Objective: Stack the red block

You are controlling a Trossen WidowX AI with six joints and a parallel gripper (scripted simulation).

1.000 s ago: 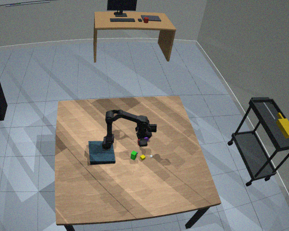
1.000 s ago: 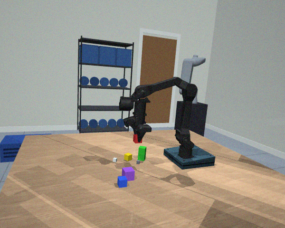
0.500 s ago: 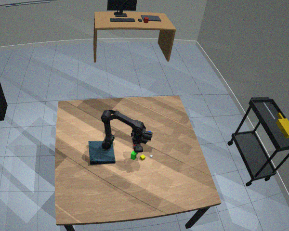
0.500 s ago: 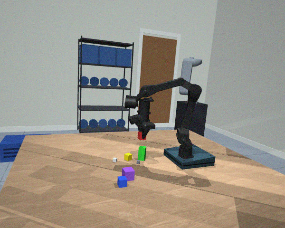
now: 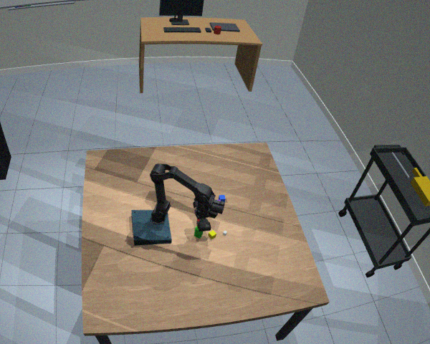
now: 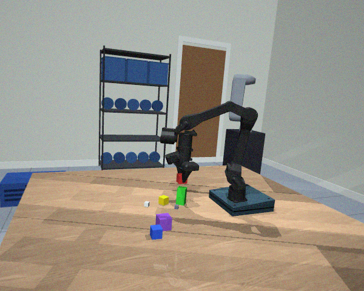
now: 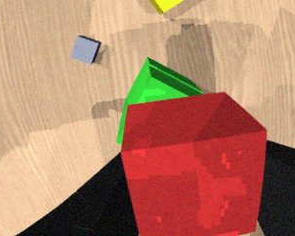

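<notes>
Now: gripper tip 40 mm short of the small grey block, 50 mm to the right of it and 90 mm above it. Also, from my gripper tip: red block: 10 mm above; small white block: 150 mm ahead, 10 mm to the right, 90 mm below; yellow block: 70 mm ahead, 10 mm to the right, 90 mm below.
</notes>
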